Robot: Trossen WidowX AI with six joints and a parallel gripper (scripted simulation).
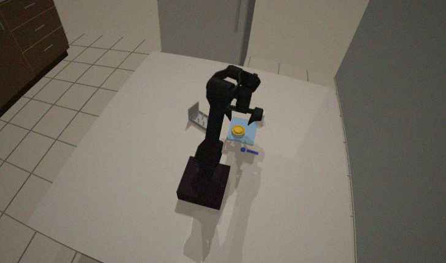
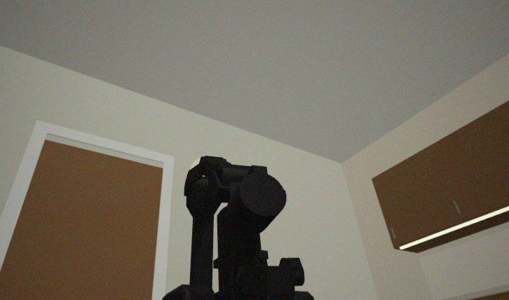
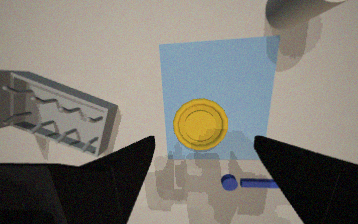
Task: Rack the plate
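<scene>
Right now my gripper tip is 50 mm above the yellow plate. Round my gripper tip: blue spoon: 90 mm behind, 80 mm to the right, 60 mm below; light blue mat: 60 mm below, 20 mm to the right, 20 mm ahead; white cup: 130 mm ahead, 70 mm to the right, 40 mm below.
</scene>
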